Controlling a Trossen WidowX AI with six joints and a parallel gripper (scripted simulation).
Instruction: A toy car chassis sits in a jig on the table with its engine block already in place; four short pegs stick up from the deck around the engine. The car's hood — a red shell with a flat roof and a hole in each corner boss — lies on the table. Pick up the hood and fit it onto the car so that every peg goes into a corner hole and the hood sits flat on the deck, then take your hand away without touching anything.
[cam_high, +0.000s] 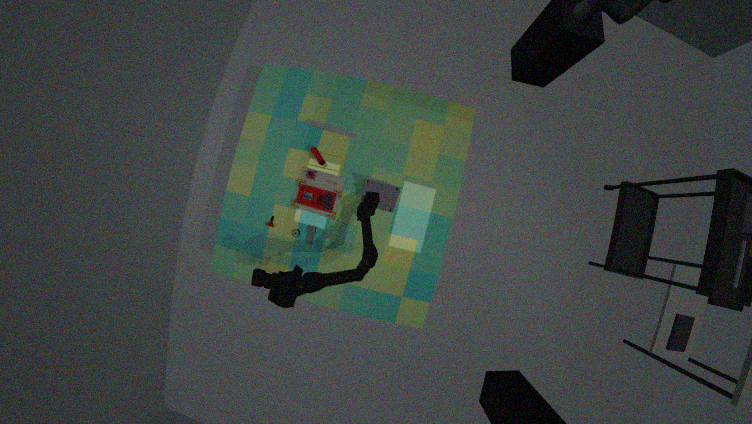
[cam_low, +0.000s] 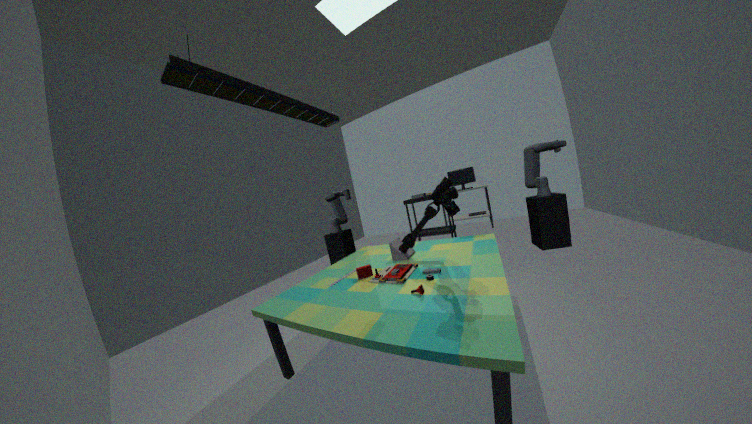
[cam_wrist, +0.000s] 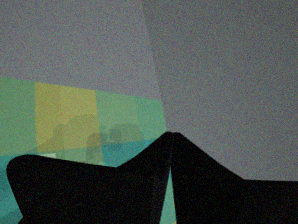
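Now: gripper tip 600 mm to the left of the red hood, 310 mm above it and 90 mm past it. Also, from my gripper tip: grey jig 400 mm to the right, 340 mm below, 100 mm behind.
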